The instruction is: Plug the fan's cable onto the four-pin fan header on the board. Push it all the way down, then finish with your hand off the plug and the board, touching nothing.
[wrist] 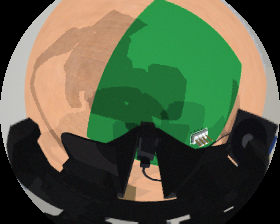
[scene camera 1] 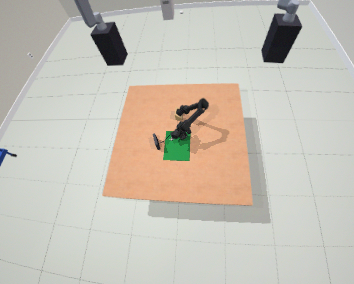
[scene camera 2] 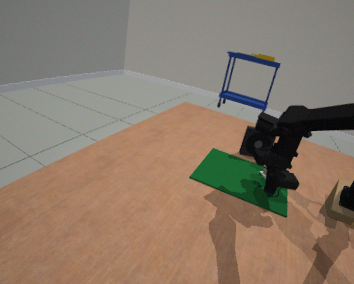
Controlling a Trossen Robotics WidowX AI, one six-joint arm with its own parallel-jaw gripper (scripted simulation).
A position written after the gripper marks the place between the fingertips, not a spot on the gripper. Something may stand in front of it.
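Scene camera 2 shows a green board (scene camera 2: 235, 176) along with the gripper (scene camera 2: 267, 188). In the wrist view the gripper (wrist: 147, 130) appears again, as does the board (wrist: 176, 71), and a black plug (wrist: 148, 140) can be seen there.
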